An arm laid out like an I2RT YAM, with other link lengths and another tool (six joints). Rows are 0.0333 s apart.
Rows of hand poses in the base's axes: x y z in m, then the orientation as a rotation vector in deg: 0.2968 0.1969 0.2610 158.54 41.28 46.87; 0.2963 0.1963 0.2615 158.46 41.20 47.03; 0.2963 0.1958 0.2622 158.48 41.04 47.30; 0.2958 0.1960 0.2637 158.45 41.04 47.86; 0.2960 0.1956 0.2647 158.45 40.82 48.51; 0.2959 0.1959 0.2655 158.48 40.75 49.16; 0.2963 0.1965 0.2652 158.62 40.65 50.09; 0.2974 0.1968 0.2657 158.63 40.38 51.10; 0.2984 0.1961 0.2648 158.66 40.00 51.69; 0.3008 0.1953 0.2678 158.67 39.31 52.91; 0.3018 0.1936 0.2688 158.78 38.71 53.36
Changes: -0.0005 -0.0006 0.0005 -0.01 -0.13 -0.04; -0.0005 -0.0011 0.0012 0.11 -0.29 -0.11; -0.0010 -0.0009 0.0027 0.32 -0.61 -0.04; -0.0008 -0.0013 0.0037 0.58 -1.00 -0.11; -0.0009 -0.0010 0.0045 0.87 -1.35 -0.07; -0.0005 -0.0004 0.0042 1.37 -1.82 -0.01; 0.0006 -0.0001 0.0047 1.80 -2.40 -0.05; 0.0016 -0.0008 0.0038 2.07 -2.75 -0.23; 0.0040 -0.0016 0.0068 2.58 -3.49 -0.53; 0.0050 -0.0033 0.0078 2.86 -3.75 -0.87
